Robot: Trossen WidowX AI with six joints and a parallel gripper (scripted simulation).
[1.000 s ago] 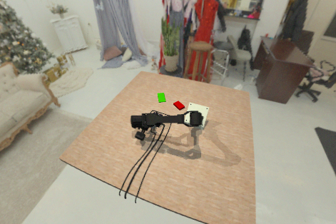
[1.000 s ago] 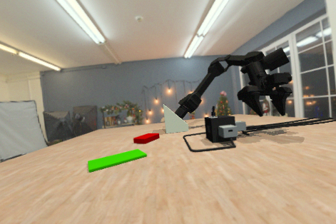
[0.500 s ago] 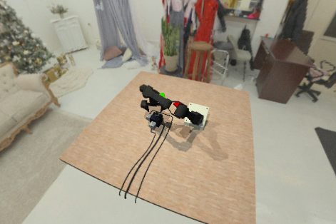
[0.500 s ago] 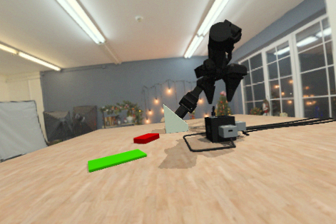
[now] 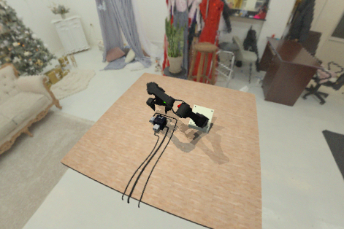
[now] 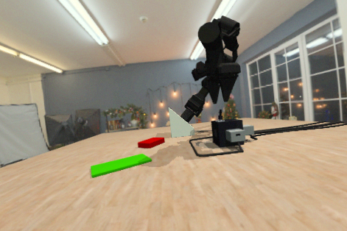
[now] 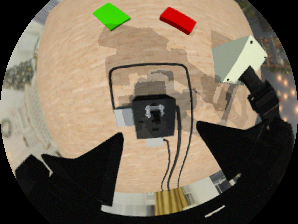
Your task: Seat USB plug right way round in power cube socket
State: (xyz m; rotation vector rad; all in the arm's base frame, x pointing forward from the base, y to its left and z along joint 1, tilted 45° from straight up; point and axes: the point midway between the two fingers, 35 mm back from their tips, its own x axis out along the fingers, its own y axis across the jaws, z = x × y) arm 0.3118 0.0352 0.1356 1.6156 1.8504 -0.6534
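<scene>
Now: the usb plug 40 mm below my gripper tip. The rest, counted from my gripper tip: usb socket: 70 mm below; then flat red block: 260 mm to the right, 120 mm below, 80 mm behind; then flat green block: 290 mm to the right, 130 mm below, 130 mm ahead.
</scene>
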